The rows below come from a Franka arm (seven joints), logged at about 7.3 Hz.
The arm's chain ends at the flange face. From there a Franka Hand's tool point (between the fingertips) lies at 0.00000 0.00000 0.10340 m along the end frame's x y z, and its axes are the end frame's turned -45 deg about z.
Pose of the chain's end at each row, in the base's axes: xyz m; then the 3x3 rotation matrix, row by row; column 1 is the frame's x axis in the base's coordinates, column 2 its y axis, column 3 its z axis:
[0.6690 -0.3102 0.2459], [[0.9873 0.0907 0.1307], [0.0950 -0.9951 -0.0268], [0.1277 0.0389 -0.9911]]
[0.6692 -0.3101 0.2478], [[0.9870 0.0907 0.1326], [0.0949 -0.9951 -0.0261], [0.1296 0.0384 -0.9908]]
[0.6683 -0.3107 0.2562], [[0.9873 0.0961 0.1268], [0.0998 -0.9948 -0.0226], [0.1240 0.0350 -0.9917]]
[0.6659 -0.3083 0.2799], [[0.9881 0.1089 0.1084], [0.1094 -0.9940 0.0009], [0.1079 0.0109 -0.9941]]
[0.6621 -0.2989 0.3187], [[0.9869 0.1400 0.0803], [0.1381 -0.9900 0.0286], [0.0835 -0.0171 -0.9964]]
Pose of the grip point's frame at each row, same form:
[0.6825 -0.3130 0.1434], [[0.6340 0.7623 0.1307], [0.7708 -0.6365 -0.0268], [0.0628 0.1178 -0.9911]]
[0.6829 -0.3128 0.1454], [[0.6338 0.7620 0.1326], [0.7707 -0.6365 -0.0261], [0.0645 0.1188 -0.9908]]
[0.6814 -0.3130 0.1537], [[0.6302 0.7661 0.1268], [0.7740 -0.6329 -0.0226], [0.0629 0.1124 -0.9917]]
[0.6771 -0.3082 0.1771], [[0.6217 0.7757 0.1084], [0.7802 -0.6255 0.0009], [0.0686 0.0840 -0.9941]]
[0.6704 -0.2959 0.2157], [[0.5988 0.7968 0.0803], [0.7977 -0.6024 0.0286], [0.0711 0.0470 -0.9964]]

